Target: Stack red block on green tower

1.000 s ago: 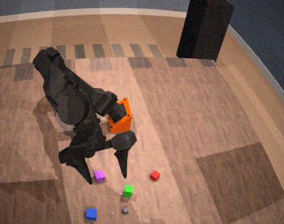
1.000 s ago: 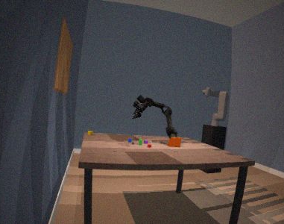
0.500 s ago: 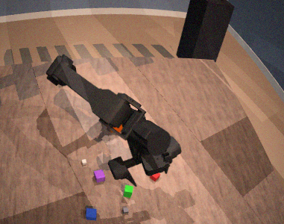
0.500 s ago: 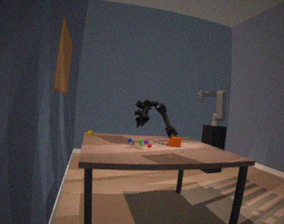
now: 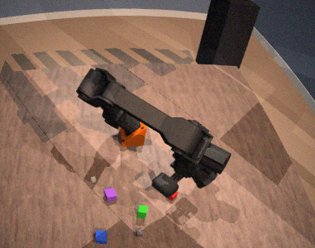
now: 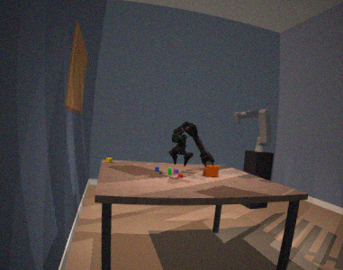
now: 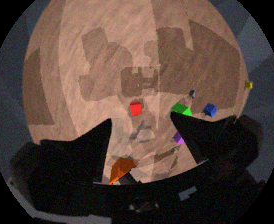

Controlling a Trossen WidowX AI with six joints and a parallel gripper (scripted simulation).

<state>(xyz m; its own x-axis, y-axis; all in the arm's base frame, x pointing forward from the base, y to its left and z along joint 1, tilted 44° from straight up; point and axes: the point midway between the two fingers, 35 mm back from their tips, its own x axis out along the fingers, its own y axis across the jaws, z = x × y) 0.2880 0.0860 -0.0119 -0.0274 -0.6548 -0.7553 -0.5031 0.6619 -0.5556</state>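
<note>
Now: the red block 1 cm behind my gripper tip and 8 cm below it. Also, from my gripper tip: purple block (4 cm behind, 19 cm to the right, 8 cm below); then small grey cube (10 cm ahead, 14 cm to the right, 8 cm below); then small white cube (11 cm behind, 24 cm to the right, 8 cm below).
</note>
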